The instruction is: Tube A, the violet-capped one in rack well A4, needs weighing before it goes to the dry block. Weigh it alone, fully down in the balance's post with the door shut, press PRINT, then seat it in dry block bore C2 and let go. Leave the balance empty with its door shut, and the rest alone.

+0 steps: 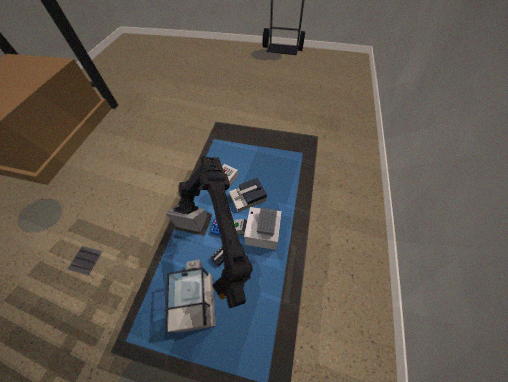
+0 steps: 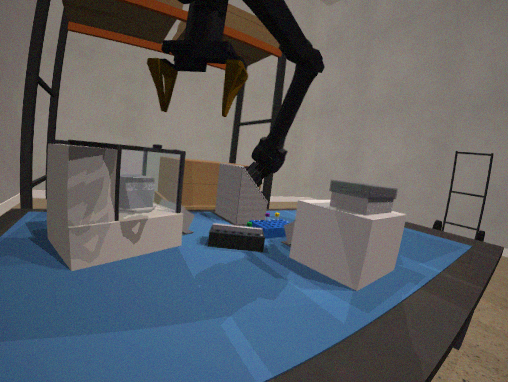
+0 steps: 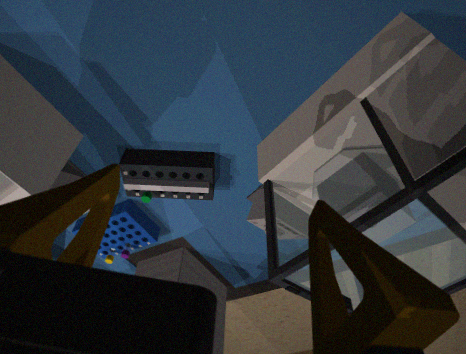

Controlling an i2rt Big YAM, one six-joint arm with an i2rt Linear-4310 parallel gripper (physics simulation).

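Pixels of known places: gripper, fingertip midpoint: (image 2: 192,113) (image 3: 218,192); arm's base at its link origin: (image 1: 186,210) (image 2: 244,183).
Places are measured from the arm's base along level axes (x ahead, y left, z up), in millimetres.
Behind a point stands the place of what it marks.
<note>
The blue tube rack (image 1: 215,226) (image 2: 270,229) @[y -21, x 241, z -98 mm] (image 3: 145,220) @[y -44, x 198, z -111 mm] stands mid-table. A violet cap (image 2: 267,215) @[y 6, x 172, z -75 mm] (image 3: 125,255) @[y 6, x 169, z -70 mm] and a yellow cap (image 2: 277,214) @[y 44, x 169, z -73 mm] (image 3: 109,259) @[y 43, x 167, z -70 mm] show at it; well labels cannot be read. The balance (image 1: 191,320) @[y -490, x 309, z 80 mm] (image 2: 125,237) @[y -393, x 332, z -81 mm] (image 3: 320,120) @[y -363, x 315, z -62 mm] has a glass chamber with a pale block inside; I cannot tell whether its door is shut. A white box with a grey top (image 1: 268,221) @[y 54, x 476, z 66 mm] (image 2: 364,196) @[y 0, x 513, z 45 mm] may be the dry block; its bores do not show. My gripper (image 1: 222,295) (image 2: 194,114) @[y -304, x 429, z 144 mm] (image 3: 218,192) @[y -304, x 429, z 144 mm] is open and empty, high above the table beside the balance.
A black holed block (image 1: 218,256) @[y -170, x 265, z -77 mm] (image 2: 236,239) @[y -151, x 304, z -100 mm] (image 3: 167,159) @[y -151, x 304, z -103 mm] lies between rack and balance, with a green cap (image 2: 249,224) @[y -109, x 280, z -71 mm] (image 3: 146,198) @[y -108, x 275, z -68 mm] at its edge. A grey wedge-shaped box (image 1: 190,219) @[y -60, x 69, z 42 mm] (image 2: 240,195) @[y -54, x 91, z -30 mm] stands behind. A dark-and-white device (image 1: 252,191) @[y 267, x 309, z -33 mm] sits farther off.
</note>
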